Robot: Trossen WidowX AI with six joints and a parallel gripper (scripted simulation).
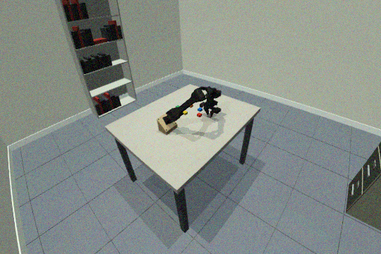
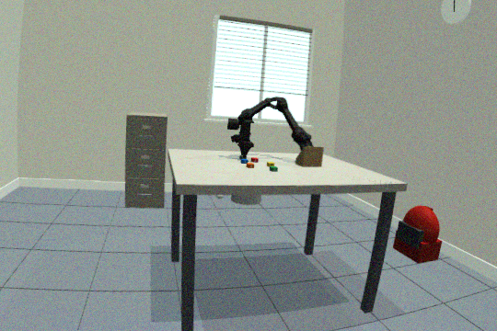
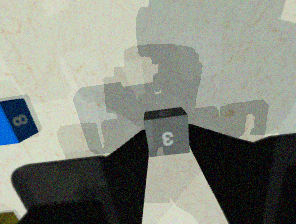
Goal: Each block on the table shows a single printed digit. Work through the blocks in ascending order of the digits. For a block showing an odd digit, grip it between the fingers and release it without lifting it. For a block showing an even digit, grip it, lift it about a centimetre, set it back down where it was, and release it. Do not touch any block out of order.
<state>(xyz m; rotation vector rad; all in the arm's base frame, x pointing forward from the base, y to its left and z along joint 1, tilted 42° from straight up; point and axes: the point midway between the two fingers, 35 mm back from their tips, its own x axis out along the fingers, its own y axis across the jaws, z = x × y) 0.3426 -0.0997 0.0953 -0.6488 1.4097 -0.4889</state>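
Now: gripper tip right at the grey block. From my gripper tip the other things lie so: yellow block: 19 cm to the left, 11 cm behind; red block: 8 cm to the left, 5 cm behind; blue block: 13 cm to the left, 2 cm ahead.
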